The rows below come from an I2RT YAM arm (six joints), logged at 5 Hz.
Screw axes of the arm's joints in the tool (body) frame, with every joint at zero. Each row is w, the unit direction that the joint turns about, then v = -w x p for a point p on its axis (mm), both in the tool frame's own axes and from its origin. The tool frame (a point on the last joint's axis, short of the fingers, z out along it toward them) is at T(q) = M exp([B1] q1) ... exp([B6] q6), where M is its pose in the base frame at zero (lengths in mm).
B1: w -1 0 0 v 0 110.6 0
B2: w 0 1 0 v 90.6 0 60
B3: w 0 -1 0 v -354.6 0 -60
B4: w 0 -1 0 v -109.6 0 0
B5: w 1 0 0 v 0 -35.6 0
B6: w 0 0 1 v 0 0 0
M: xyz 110.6 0 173.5 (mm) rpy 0 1.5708 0 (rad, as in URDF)
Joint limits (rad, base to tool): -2.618..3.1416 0..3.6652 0..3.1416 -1.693..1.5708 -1.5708..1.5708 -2.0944..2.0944
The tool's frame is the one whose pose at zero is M.
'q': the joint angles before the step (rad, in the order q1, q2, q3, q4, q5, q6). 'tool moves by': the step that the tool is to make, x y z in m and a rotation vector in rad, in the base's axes. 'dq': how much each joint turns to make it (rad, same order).
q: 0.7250 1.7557 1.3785 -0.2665 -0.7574 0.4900
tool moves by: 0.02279 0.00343 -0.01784 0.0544 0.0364 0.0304
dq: -0.0355 0.0855 0.0217 0.0854 -0.0916 0.0194
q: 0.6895 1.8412 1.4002 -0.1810 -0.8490 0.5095
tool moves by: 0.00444 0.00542 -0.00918 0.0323 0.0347 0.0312
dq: 0.0004 0.0355 -0.0003 0.0544 -0.0522 0.0323
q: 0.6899 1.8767 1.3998 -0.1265 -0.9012 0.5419
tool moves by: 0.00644 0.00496 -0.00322 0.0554 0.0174 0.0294
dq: -0.0034 0.0316 0.0065 0.0835 -0.0568 0.0458
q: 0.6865 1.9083 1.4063 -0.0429 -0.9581 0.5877
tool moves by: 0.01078 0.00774 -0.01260 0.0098 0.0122 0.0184
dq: -0.0031 0.0641 0.0358 0.0279 -0.0263 0.0035
